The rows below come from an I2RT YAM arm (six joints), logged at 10 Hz.
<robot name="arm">
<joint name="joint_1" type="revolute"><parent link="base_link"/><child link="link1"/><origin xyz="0 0 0.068"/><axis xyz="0 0 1"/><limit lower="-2.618" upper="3.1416"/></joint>
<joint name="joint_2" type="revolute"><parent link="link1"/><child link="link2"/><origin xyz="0.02 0.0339 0.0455" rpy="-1.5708 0 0"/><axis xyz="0 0 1"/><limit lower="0" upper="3.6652"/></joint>
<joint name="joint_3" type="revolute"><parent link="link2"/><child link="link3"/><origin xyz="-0.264 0 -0.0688" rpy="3.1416 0 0"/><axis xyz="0 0 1"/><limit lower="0" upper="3.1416"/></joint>
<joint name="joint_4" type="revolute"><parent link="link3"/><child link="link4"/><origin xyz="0.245 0.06 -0.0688"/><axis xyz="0 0 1"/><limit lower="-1.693" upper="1.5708"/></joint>
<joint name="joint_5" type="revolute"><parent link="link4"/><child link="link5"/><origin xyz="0.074 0.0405 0.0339" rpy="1.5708 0 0"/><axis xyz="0 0 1"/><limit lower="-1.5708" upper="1.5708"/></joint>
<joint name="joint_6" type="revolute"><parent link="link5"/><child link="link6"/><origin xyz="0.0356 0 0.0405" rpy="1.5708 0 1.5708"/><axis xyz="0 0 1"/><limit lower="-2.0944" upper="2.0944"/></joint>
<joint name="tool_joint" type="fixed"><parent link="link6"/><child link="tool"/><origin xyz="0 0 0" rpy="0 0 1.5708"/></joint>
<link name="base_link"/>
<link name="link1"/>
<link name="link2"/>
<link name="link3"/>
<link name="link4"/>
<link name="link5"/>
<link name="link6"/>
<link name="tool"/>
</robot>
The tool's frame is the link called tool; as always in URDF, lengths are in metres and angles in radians.
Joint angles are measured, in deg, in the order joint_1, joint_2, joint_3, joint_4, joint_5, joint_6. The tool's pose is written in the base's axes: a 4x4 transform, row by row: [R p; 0 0 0 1], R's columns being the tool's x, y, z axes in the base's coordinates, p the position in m. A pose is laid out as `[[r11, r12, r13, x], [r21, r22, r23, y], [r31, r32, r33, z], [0, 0, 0, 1]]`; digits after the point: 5 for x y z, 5 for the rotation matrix.
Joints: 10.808 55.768 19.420 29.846 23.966 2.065
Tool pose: [[-0.10304, 0.22894, 0.96797, 0.20921], [0.01386, 0.97339, -0.22875, 0.02522], [-0.99458, -0.01016, -0.10347, 0.22282], [0, 0, 0, 1]]
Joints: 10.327 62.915 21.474 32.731 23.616 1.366
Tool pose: [[-0.14356, 0.22882, 0.96283, 0.22741], [-0.00395, 0.97276, -0.23177, 0.02694], [-0.98963, -0.03708, -0.13875, 0.21523], [0, 0, 0, 1]]
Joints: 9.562 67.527 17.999 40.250 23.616 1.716
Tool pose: [[-0.15179, 0.24233, 0.95824, 0.22817], [0.00226, 0.96956, -0.24484, 0.02397], [-0.98841, -0.03500, -0.14772, 0.19283], [0, 0, 0, 1]]
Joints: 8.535 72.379 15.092 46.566 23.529 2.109
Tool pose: [[-0.17457, 0.25844, 0.95012, 0.22734], [0.00793, 0.96528, -0.26110, 0.01975], [-0.98461, -0.03805, -0.17056, 0.17156], [0, 0, 0, 1]]
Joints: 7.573 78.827 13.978 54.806 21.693 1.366
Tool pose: [[-0.16713, 0.24240, 0.95567, 0.23242], [0.00013, 0.96931, -0.24584, 0.01762], [-0.98593, -0.04096, -0.16203, 0.15755], [0, 0, 0, 1]]
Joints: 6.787 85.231 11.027 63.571 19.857 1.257
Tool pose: [[-0.17834, 0.22433, 0.95806, 0.22795], [-0.00044, 0.97365, -0.22806, 0.01495], [-0.98397, -0.04110, -0.17354, 0.13734], [0, 0, 0, 1]]
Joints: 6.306 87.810 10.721 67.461 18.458 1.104
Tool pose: [[-0.16223, 0.20925, 0.96431, 0.22924], [0.00046, 0.97727, -0.21198, 0.01399], [-0.98675, -0.03394, -0.15864, 0.13388], [0, 0, 0, 1]]
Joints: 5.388 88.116 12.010 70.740 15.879 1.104
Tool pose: [[-0.08960, 0.18266, 0.97909, 0.23603], [0.01017, 0.98316, -0.18249, 0.01248], [-0.99593, -0.00640, -0.08995, 0.14381], [0, 0, 0, 1]]
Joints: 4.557 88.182 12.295 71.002 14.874 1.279
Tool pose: [[-0.08088, 0.18003, 0.98033, 0.23754], [0.01520, 0.98366, -0.17938, 0.00976], [-0.99661, 0.00039, -0.08230, 0.14516], [0, 0, 0, 1]]
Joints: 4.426 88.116 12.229 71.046 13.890 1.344
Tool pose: [[-0.08028, 0.16551, 0.98293, 0.23737], [0.01663, 0.98620, -0.16471, 0.00980], [-0.99663, 0.00312, -0.08192, 0.14522], [0, 0, 0, 1]]
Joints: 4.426 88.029 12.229 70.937 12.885 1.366
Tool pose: [[-0.08100, 0.14829, 0.98562, 0.23740], [0.01704, 0.98893, -0.14738, 0.01041], [-0.99657, 0.00486, -0.08264, 0.14533], [0, 0, 0, 1]]
